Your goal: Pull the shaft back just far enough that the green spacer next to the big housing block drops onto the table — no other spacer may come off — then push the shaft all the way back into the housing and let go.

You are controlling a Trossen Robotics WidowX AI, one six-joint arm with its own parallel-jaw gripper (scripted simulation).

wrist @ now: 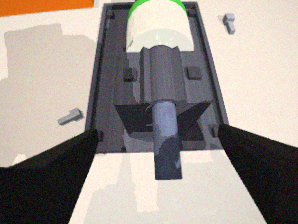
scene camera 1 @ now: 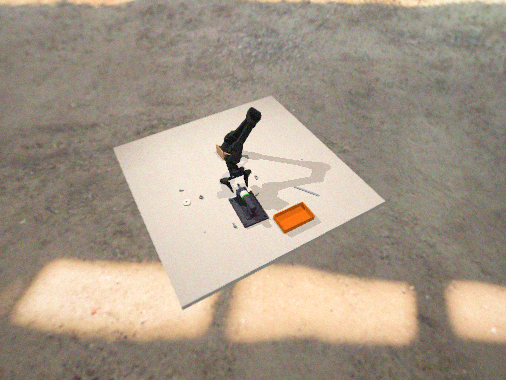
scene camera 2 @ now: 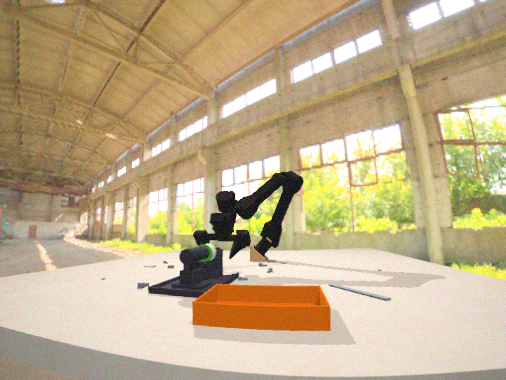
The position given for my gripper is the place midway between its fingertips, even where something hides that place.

My gripper (scene camera 2: pixel 215 258) is open, with nothing in its grasp. I also see a white spacer (wrist: pixel 155 31), a dark housing block (scene camera 2: pixel 197 278) and an orange tray (scene camera 2: pixel 302 307).
My gripper shows as well in the wrist view (wrist: pixel 158 132). The dark housing block also shows in the wrist view (wrist: pixel 124 86) and in scene camera 1 (scene camera 1: pixel 250 212). The orange tray shows as well in scene camera 1 (scene camera 1: pixel 291 218).
